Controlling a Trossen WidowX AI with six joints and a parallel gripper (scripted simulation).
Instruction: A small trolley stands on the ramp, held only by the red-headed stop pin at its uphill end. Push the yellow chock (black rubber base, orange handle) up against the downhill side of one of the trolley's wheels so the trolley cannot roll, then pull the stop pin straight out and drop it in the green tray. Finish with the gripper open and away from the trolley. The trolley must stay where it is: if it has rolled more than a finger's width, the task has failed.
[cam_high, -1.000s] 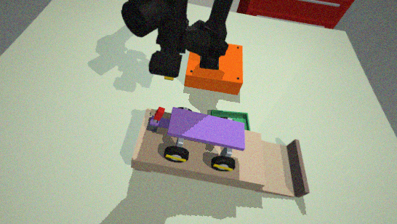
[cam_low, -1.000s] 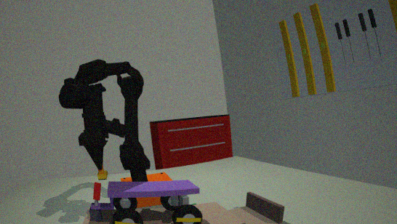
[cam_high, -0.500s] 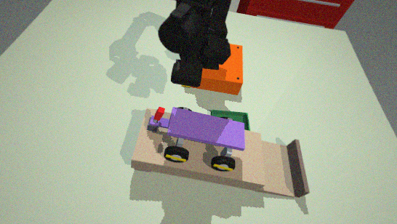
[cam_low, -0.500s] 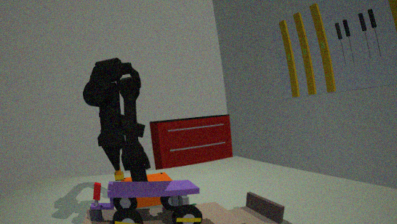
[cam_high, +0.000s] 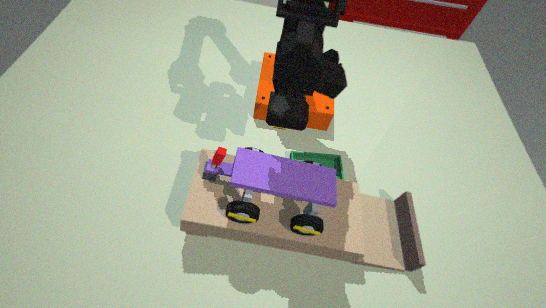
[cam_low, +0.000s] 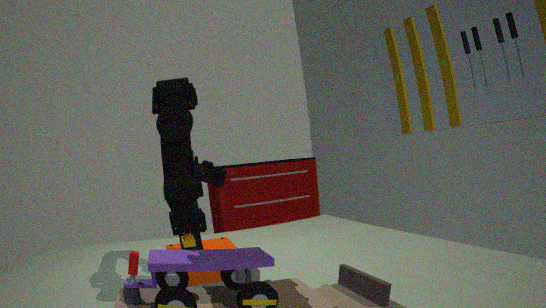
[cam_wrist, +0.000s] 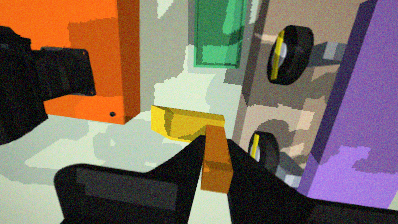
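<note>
Right now the red-headed stop pin is 110 mm to the right of my gripper tip, 100 mm ahead of it and 40 mm below it. Round my gripper tip: yellow chock: 20 mm behind, 10 mm below; trolley: 120 mm ahead, 50 mm below, 10 mm to the left; dark end wall: 280 mm to the left, 140 mm below, 140 mm ahead.
</note>
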